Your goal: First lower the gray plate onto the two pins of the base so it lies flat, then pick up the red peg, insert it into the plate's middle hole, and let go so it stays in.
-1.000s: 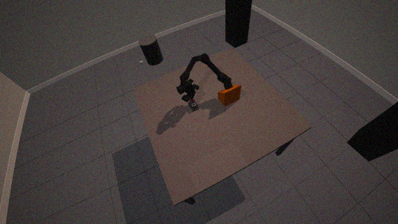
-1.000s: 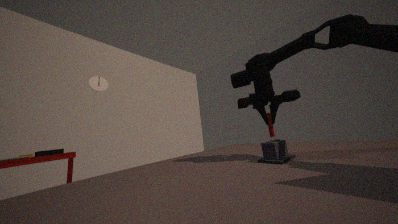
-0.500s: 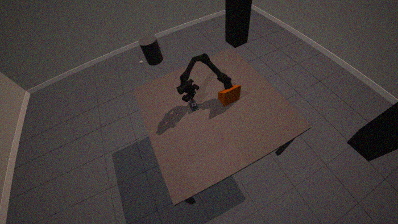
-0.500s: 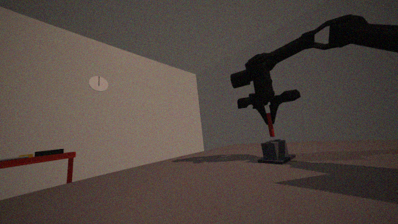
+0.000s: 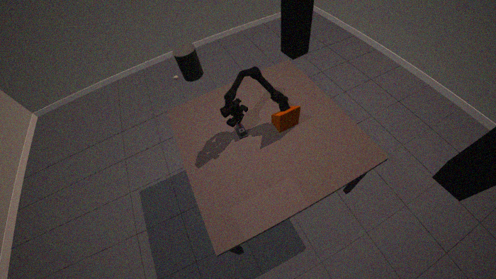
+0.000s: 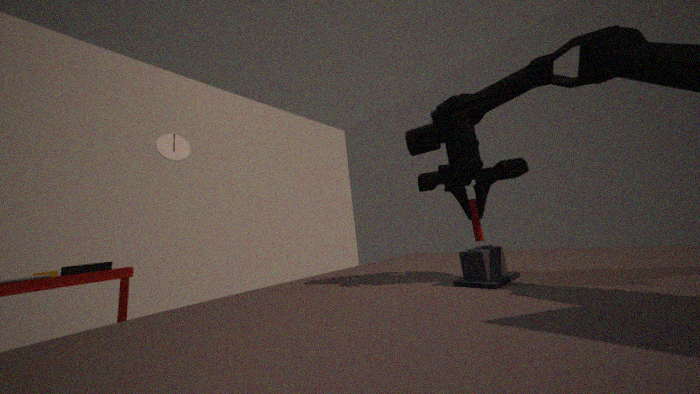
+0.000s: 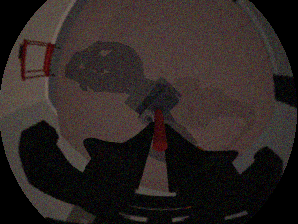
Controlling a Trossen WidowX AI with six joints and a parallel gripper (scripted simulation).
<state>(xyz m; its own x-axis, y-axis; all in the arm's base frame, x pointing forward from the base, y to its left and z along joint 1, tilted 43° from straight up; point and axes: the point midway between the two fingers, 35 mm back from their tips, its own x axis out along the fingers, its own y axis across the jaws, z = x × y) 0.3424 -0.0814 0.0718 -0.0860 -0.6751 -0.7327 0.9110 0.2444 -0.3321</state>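
Right now the gray plate is 7 cm below my gripper tip. Round my gripper tip: red peg: right at my gripper tip; dark flat base: 11 cm below.
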